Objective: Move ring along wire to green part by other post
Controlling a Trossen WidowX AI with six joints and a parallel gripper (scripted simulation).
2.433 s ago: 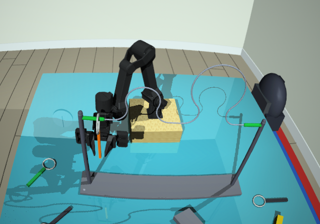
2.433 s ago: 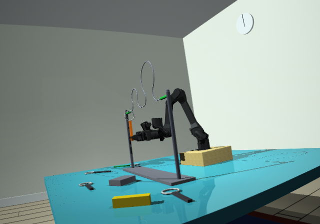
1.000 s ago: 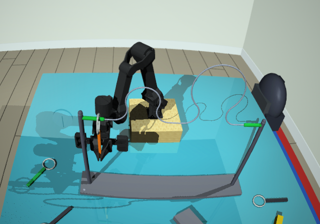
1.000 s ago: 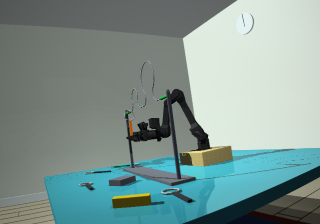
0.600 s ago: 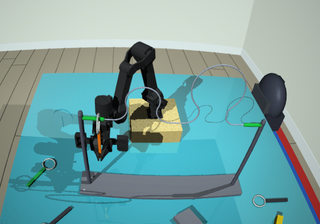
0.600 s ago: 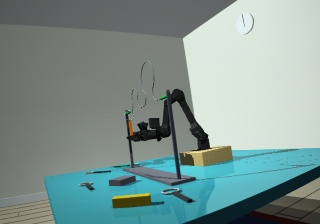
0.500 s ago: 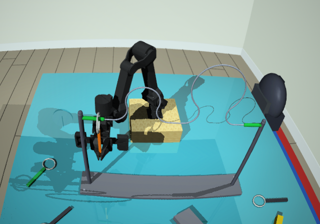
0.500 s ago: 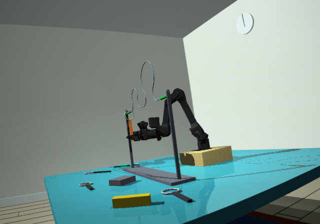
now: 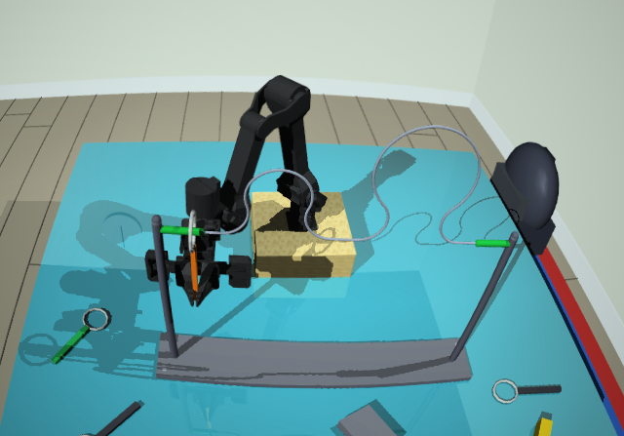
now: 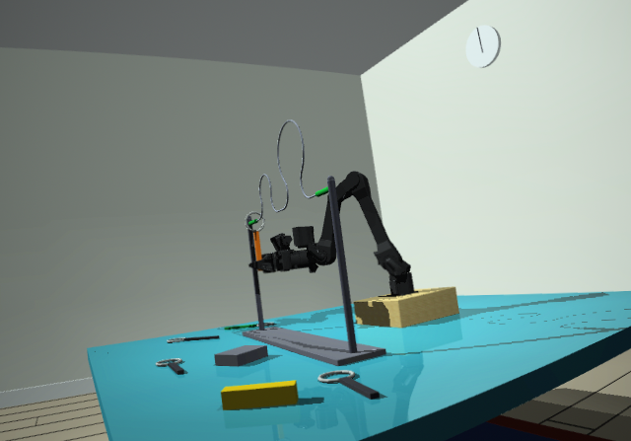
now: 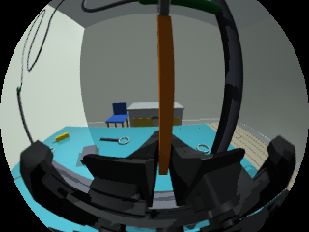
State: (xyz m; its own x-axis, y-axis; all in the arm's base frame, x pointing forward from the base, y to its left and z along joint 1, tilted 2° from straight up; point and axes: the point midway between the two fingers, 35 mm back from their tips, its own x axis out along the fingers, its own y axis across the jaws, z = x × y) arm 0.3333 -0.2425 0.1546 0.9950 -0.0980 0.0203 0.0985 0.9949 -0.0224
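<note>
Now: gripper tip 30 mm past the ring with orange handle and 80 mm below it. Round my gripper tip: grey block 170 mm ahead, 300 mm to the left, 200 mm below; yellow block 290 mm ahead, 650 mm to the left, 200 mm below.
</note>
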